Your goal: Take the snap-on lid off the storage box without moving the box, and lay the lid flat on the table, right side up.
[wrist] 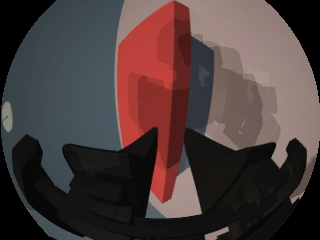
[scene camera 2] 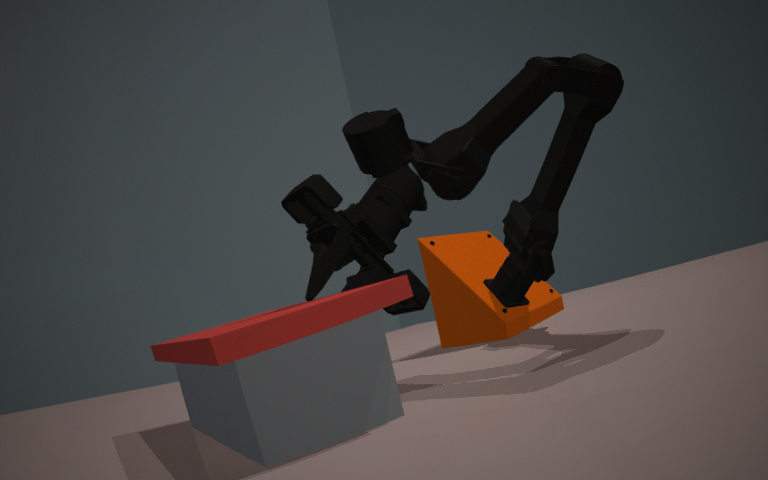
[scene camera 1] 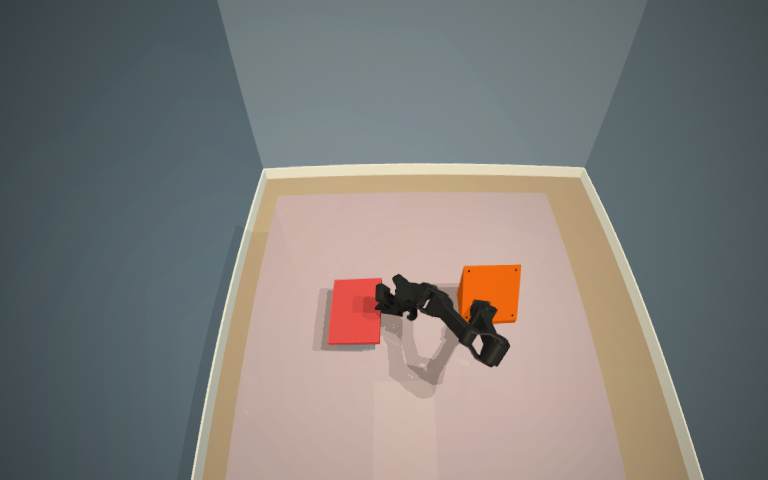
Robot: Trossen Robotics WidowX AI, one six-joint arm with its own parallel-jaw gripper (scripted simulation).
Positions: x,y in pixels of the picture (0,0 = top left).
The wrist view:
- my gripper: 170,132
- red lid: 154,64
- grey storage box: 200,90
